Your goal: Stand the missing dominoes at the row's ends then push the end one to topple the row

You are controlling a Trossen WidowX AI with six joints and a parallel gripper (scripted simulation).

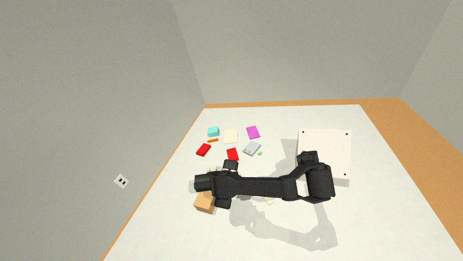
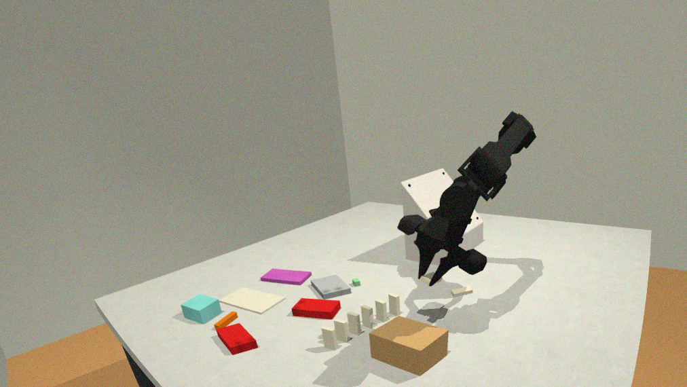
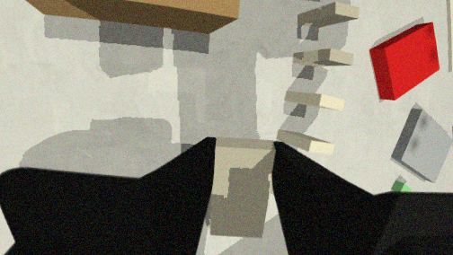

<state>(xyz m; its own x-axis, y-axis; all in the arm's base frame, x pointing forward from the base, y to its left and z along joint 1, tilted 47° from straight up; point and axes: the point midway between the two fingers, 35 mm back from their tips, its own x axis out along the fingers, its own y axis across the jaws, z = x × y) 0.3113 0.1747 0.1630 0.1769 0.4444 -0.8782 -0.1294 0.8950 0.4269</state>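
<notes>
My gripper tip is 10 cm short of the tan box, 8 cm above it and 6 cm to the right of it. The rest, counted from my gripper tip: orange bar: 34 cm to the right, 29 cm ahead, 10 cm below; then grey slab: 33 cm to the right, 10 cm below; then small green cube: 30 cm to the right, 10 cm below, 6 cm behind.
</notes>
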